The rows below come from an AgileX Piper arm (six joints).
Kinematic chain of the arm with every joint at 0, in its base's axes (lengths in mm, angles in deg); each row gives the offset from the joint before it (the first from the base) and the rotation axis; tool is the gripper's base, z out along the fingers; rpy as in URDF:
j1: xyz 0 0 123 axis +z
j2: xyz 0 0 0 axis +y
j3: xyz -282.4 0 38.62 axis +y
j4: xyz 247.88 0 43.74 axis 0.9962 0 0.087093
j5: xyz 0 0 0 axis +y
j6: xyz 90.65 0 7.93 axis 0.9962 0 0.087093
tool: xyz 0 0 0 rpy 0 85.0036 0
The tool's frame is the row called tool.
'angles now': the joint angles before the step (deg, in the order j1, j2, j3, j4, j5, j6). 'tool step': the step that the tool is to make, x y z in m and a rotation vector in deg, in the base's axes. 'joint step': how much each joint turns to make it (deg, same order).
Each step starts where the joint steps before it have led.
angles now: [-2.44 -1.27 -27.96 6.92 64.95 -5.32]
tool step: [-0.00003 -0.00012 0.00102 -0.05 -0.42 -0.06]
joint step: [0.01 0.00 -0.13 -0.07 -0.29 0.00]
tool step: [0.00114 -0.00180 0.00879 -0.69 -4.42 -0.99]
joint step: [0.00 0.00 -0.79 -1.04 -3.69 0.13]
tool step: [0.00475 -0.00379 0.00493 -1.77 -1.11 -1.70]
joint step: [-0.01 1.43 -0.35 -2.51 -2.29 0.27]
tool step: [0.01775 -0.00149 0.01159 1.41 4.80 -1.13]
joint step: [0.00 7.55 -2.35 -0.53 -0.43 1.85]
